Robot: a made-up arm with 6 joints. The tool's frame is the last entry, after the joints. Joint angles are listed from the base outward. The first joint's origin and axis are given. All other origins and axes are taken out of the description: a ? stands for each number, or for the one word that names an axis. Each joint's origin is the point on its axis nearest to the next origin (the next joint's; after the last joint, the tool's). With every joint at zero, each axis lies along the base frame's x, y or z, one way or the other. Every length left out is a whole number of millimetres.
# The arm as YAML. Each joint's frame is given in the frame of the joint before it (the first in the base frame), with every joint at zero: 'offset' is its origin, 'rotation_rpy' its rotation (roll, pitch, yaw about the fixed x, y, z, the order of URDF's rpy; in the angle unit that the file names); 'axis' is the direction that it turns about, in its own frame. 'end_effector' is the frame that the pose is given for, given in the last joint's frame.
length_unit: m
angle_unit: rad
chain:
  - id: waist
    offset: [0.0, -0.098, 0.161]
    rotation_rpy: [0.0, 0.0, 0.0]
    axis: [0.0, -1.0, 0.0]
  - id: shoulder
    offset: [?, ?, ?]
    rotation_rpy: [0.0, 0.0, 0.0]
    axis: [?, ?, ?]
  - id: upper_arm
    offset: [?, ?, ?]
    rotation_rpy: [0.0, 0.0, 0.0]
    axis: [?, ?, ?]
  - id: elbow
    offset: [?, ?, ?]
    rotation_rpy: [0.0, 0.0, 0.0]
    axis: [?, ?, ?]
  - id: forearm
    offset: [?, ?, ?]
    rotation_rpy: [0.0, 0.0, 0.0]
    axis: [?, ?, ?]
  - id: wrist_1
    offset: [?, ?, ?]
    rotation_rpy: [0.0, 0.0, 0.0]
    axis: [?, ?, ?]
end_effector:
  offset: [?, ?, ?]
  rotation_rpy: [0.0, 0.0, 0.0]
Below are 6 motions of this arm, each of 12 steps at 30 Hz.
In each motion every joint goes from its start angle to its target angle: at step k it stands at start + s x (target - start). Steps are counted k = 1, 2, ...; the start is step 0. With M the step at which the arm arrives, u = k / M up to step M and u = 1 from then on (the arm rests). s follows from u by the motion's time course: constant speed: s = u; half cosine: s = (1 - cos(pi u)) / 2; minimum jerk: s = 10 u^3 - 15 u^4 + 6 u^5.
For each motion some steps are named. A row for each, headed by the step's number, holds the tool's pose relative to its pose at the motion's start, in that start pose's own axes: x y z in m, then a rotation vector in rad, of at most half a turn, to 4 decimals.
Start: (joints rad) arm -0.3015 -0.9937 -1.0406 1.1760 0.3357 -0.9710
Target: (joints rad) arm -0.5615 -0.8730 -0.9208 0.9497 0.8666 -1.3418
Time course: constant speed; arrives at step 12
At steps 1, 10, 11, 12:
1: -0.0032 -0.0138 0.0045 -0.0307 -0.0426 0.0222
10: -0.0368 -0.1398 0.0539 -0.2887 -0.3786 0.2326
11: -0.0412 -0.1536 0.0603 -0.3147 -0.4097 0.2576
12: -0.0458 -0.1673 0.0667 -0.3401 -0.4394 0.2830

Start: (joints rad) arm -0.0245 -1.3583 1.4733 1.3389 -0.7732 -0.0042
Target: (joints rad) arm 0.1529 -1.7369 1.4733 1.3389 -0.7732 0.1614
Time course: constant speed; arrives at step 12
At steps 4, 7, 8, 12:
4: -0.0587 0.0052 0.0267 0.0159 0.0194 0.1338
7: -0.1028 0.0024 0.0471 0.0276 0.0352 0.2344
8: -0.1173 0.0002 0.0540 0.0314 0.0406 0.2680
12: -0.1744 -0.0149 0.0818 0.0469 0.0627 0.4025

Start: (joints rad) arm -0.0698 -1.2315 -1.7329 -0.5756 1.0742 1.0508
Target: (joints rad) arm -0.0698 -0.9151 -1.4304 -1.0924 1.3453 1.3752
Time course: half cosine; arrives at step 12
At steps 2, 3, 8, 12:
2: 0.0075 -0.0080 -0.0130 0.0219 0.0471 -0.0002
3: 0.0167 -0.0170 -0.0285 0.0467 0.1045 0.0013
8: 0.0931 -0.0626 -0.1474 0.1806 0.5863 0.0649
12: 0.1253 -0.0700 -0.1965 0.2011 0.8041 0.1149

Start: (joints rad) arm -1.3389 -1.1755 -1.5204 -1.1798 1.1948 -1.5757
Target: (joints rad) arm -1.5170 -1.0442 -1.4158 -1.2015 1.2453 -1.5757
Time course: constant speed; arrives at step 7
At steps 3, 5, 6, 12:
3: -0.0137 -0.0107 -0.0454 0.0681 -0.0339 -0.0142
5: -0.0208 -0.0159 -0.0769 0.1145 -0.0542 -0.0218
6: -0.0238 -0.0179 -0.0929 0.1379 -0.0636 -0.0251
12: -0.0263 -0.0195 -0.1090 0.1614 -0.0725 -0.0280

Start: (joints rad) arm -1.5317 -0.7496 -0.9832 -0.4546 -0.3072 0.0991
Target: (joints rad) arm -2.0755 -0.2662 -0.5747 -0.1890 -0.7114 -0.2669
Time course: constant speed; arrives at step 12
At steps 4, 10, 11, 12:
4: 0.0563 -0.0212 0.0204 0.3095 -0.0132 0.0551
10: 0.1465 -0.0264 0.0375 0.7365 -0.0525 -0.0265
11: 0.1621 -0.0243 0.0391 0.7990 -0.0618 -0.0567
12: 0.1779 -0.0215 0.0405 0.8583 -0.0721 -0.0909

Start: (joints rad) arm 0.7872 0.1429 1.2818 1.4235 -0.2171 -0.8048
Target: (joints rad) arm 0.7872 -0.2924 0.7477 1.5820 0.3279 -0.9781
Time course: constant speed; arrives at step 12
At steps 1, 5, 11, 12:
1: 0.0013 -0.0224 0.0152 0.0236 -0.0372 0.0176
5: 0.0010 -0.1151 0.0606 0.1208 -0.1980 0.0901
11: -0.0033 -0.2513 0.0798 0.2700 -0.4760 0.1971
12: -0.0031 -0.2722 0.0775 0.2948 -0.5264 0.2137

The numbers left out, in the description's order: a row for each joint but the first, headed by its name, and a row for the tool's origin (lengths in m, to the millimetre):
shoulder: xyz 0.229 0.0 0.016, axis 0.0 0.0 -1.0
upper_arm: xyz -0.057 0.22 0.0, axis 0.0 -1.0 0.0
elbow: xyz -0.069 0.0 0.538, axis 0.0 0.0 1.0
forearm: xyz 0.033 -0.038 0.0, axis -1.0 0.0 0.0
wrist_1: xyz 0.0 -0.062 -0.169, axis 0.0 1.0 0.0
tool: xyz -0.068 0.0 0.02

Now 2 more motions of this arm.
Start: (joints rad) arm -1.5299 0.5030 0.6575 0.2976 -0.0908 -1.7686
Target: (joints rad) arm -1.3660 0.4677 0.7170 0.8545 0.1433 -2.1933
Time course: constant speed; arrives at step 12
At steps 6, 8, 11, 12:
6: 0.0240 -0.0178 -0.0226 0.2965 -0.3123 0.0352
8: 0.0344 -0.0193 -0.0313 0.3972 -0.4217 0.0399
11: 0.0525 -0.0171 -0.0441 0.5508 -0.5888 0.0401
12: 0.0592 -0.0151 -0.0481 0.6026 -0.6450 0.0382

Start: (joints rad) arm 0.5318 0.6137 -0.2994 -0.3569 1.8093 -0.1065
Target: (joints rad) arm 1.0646 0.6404 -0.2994 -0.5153 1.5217 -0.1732
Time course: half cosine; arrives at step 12
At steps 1, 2, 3, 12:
1: -0.0049 0.0013 -0.0050 0.0117 0.0016 -0.0059
2: -0.0191 0.0057 -0.0194 0.0462 0.0062 -0.0233
3: -0.0414 0.0137 -0.0420 0.1012 0.0129 -0.0511
12: -0.2511 0.1815 -0.2447 0.7025 0.0502 -0.3572

